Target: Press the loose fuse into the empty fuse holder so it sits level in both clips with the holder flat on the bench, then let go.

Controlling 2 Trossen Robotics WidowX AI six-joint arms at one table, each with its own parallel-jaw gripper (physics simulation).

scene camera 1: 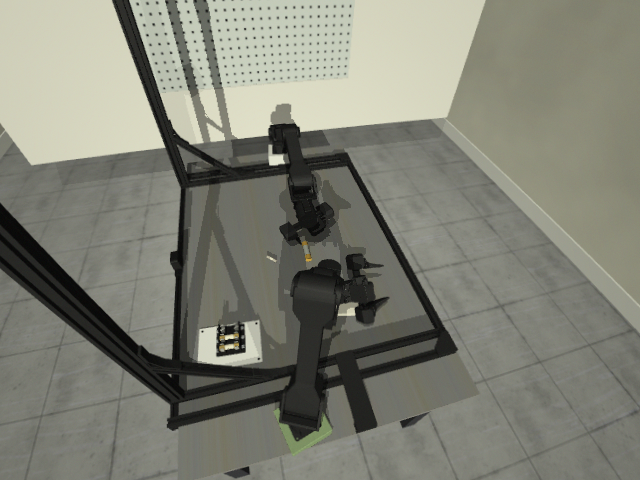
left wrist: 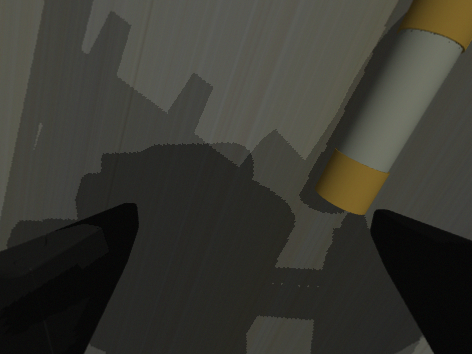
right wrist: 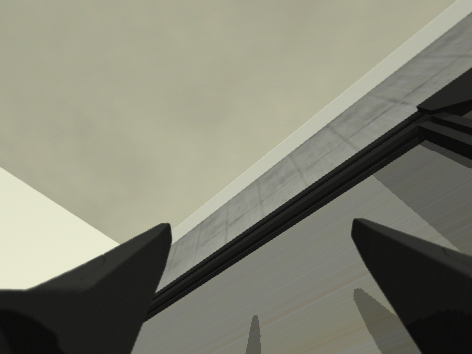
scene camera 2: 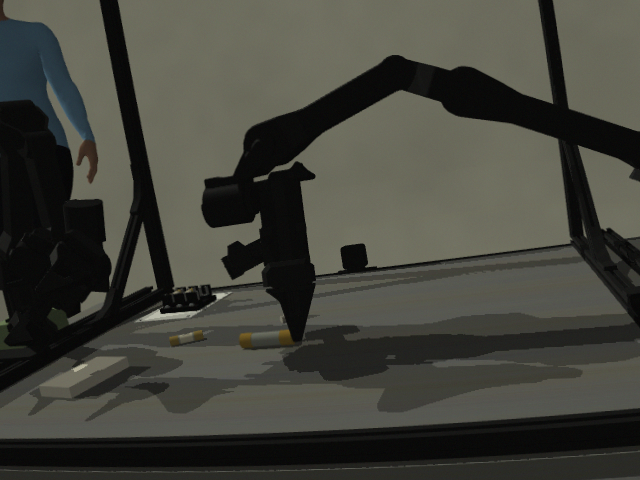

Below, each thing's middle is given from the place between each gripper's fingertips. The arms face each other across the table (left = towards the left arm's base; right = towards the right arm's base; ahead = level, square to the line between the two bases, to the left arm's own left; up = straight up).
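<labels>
The pale flat block (scene camera 2: 74,382) has my right hand 11 cm above it and 8 cm past it, and going by their middles, it's the nearest to my right hand of the things named here. The yellow-capped fuse (scene camera 2: 283,337) is 20 cm behind my right hand, 22 cm to the left of it and 11 cm below it.
From my left hand, the fuse is 6 cm to the right, 2 cm behind and 1 cm below, and the block is 28 cm to the right, 10 cm ahead and 1 cm below. Of the things named here, it's the fuse that is the nearest to my left hand, going by their middles.
</labels>
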